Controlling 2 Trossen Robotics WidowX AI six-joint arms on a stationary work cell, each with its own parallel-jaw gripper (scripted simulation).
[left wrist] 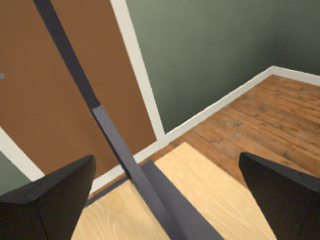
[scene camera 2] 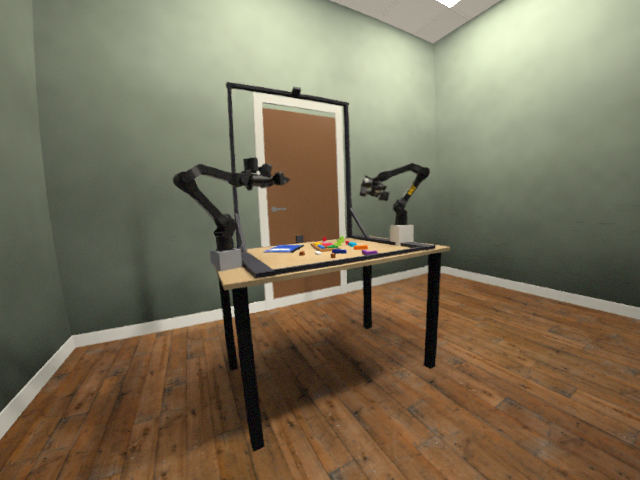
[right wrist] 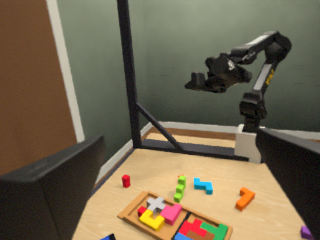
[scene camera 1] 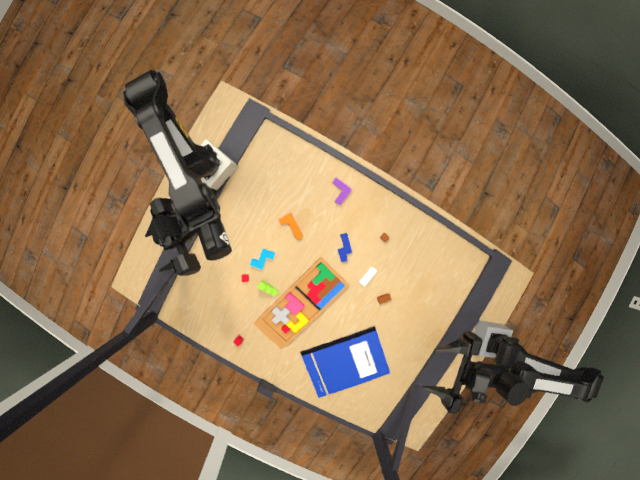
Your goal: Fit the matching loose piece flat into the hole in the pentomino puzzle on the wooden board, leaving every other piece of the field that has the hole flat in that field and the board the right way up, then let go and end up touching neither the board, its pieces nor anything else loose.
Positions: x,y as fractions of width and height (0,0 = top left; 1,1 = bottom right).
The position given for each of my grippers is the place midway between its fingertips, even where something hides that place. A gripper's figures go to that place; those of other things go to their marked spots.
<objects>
My left gripper (scene camera 1: 0.24,0.53) is 93 cm from the lens. My right gripper (scene camera 1: 0.67,0.77): 88 cm from the lens. A wooden puzzle board (scene camera 1: 0.49,0.65): 119 cm from the lens.
</objects>
